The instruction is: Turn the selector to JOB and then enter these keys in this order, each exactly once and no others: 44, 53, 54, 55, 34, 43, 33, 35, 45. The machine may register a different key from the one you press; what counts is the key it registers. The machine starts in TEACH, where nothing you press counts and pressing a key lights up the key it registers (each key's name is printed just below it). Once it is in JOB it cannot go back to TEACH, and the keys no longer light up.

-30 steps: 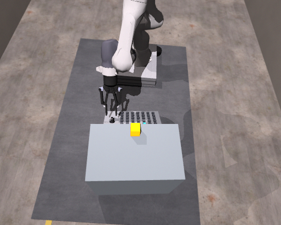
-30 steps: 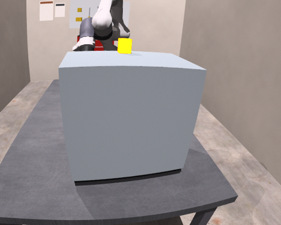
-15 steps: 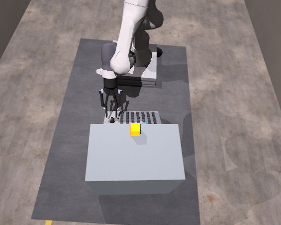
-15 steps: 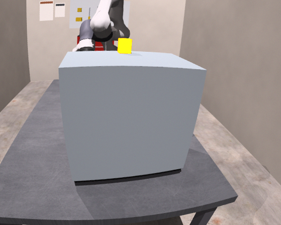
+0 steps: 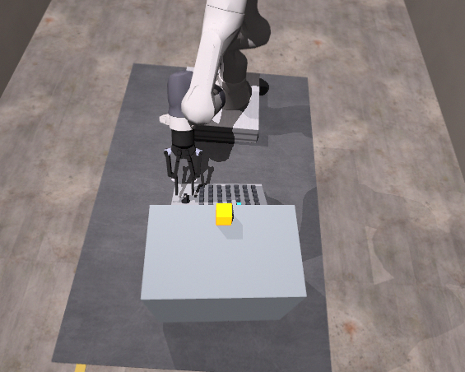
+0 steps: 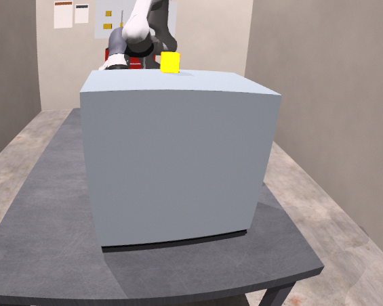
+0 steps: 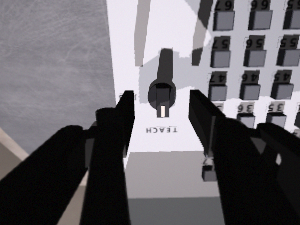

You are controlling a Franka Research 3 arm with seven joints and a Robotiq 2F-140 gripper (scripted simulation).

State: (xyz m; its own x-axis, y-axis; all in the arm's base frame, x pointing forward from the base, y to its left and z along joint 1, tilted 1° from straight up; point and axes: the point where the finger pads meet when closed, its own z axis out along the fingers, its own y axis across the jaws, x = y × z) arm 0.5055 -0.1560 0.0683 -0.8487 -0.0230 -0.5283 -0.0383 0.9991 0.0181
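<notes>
Right now the black selector knob is 3 cm ahead of my hand and 4 cm below it.
</notes>
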